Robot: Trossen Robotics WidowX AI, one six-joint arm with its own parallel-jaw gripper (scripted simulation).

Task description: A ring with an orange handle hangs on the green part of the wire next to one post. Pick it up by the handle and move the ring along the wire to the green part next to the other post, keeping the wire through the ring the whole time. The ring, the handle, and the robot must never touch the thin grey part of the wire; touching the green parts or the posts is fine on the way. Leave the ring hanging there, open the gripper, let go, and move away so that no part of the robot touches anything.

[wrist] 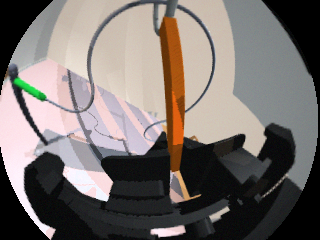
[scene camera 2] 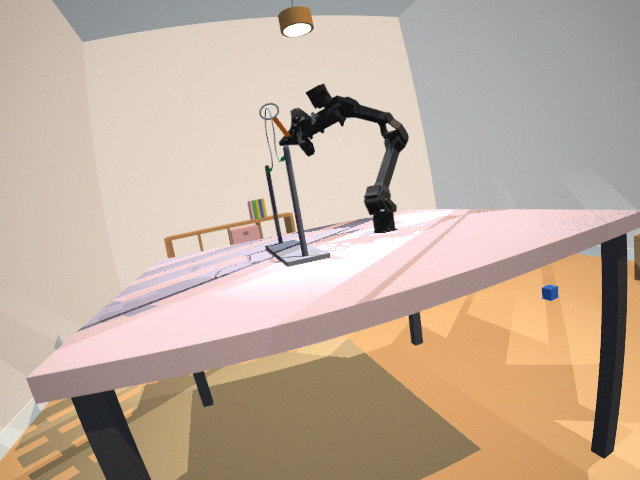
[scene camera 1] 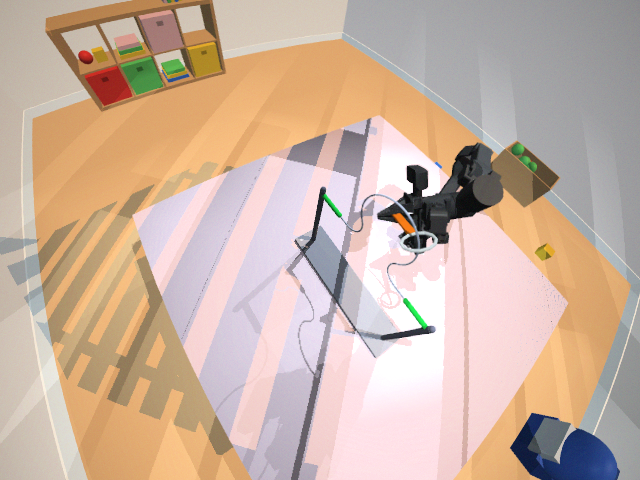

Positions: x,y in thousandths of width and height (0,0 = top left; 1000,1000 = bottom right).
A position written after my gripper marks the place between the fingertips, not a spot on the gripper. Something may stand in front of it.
My gripper (scene camera 1: 590,451) carries a grey ring.
My gripper is seen too in the wrist view (wrist: 520,560) and in scene camera 2 (scene camera 2: 437,301).
